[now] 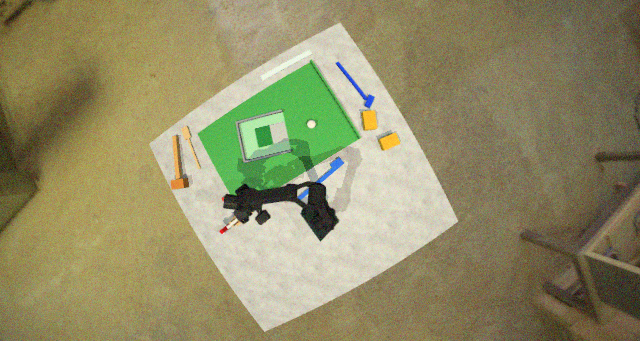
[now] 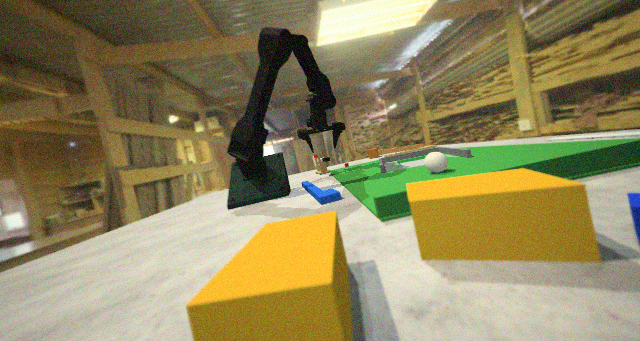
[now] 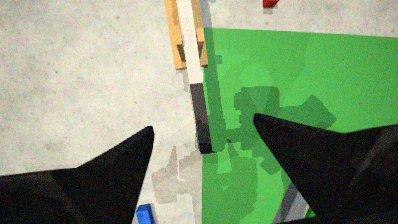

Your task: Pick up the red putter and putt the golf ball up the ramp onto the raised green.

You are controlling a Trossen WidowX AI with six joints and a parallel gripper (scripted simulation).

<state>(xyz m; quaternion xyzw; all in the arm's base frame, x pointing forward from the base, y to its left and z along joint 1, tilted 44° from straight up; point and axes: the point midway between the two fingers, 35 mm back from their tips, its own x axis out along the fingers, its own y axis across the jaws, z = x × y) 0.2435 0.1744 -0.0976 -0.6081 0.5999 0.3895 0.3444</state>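
Right now the red putter is 2 cm behind my gripper tip, 11 cm to the left of it and 4 cm below it. Also, from my gripper tip: small red cube (11 cm ahead, 16 cm to the left, 9 cm below); white bar (52 cm ahead, 50 cm to the right, 10 cm below); white golf ball (17 cm ahead, 44 cm to the right, 8 cm below).
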